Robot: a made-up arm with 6 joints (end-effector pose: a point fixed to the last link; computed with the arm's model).
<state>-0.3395 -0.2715 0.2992 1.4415 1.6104 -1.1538</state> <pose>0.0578 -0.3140 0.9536 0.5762 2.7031 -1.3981</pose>
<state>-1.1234 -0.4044 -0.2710 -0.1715 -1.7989 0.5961</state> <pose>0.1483 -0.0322 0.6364 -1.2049 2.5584 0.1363</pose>
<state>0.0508 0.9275 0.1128 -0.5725 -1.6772 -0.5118</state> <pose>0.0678 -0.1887 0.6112 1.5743 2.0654 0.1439</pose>
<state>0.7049 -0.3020 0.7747 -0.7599 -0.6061 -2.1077</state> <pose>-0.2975 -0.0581 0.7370 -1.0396 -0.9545 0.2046</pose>
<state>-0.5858 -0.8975 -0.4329 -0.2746 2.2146 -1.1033</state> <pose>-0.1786 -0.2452 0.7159 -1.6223 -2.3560 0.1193</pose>
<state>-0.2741 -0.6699 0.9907 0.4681 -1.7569 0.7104</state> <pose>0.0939 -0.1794 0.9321 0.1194 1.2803 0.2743</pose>
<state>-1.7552 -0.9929 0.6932 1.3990 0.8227 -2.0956</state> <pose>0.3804 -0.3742 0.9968 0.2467 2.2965 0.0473</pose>
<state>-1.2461 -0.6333 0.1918 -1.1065 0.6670 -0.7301</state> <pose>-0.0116 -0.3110 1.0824 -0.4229 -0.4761 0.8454</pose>
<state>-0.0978 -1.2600 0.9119 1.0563 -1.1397 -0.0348</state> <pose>-0.2524 -0.0735 0.9383 -0.8381 -0.1373 0.5413</pose>
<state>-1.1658 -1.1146 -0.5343 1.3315 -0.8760 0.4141</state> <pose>-0.1841 0.0506 0.8620 -2.1037 0.5087 1.7541</pose>
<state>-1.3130 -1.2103 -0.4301 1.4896 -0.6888 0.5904</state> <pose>-0.2020 -0.0431 0.9333 -1.9314 0.0705 1.8794</pose>
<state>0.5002 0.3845 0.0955 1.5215 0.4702 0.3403</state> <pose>0.1405 -0.0856 1.0538 0.0281 0.1512 1.3426</pose>
